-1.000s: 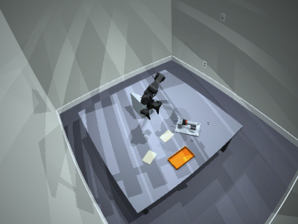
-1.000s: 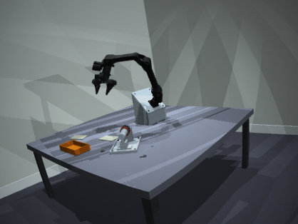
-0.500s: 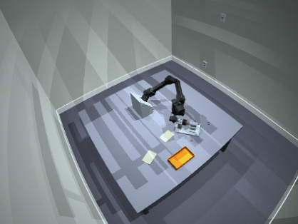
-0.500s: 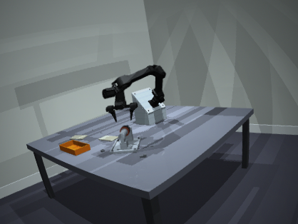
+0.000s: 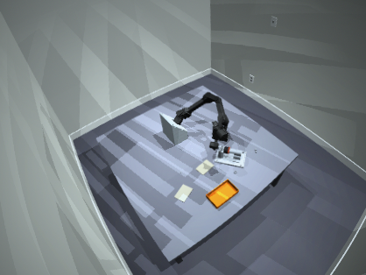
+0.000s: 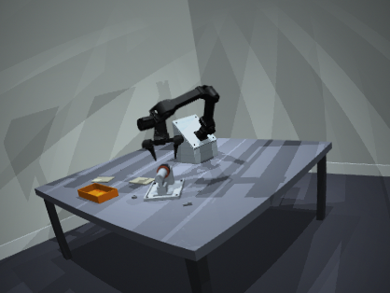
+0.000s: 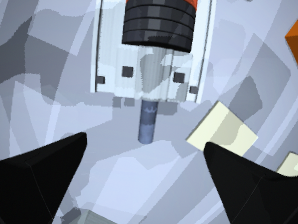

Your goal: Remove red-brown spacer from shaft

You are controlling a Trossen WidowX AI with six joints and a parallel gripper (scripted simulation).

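Right now the blue-grey shaft is 70 mm ahead of my gripper tip, 50 mm to the left of it and 30 mm below it. Round my gripper tip: red-brown spacer (80 mm ahead, 60 mm to the left, 30 mm below); orange tray (310 mm ahead, 190 mm to the right, 100 mm below).
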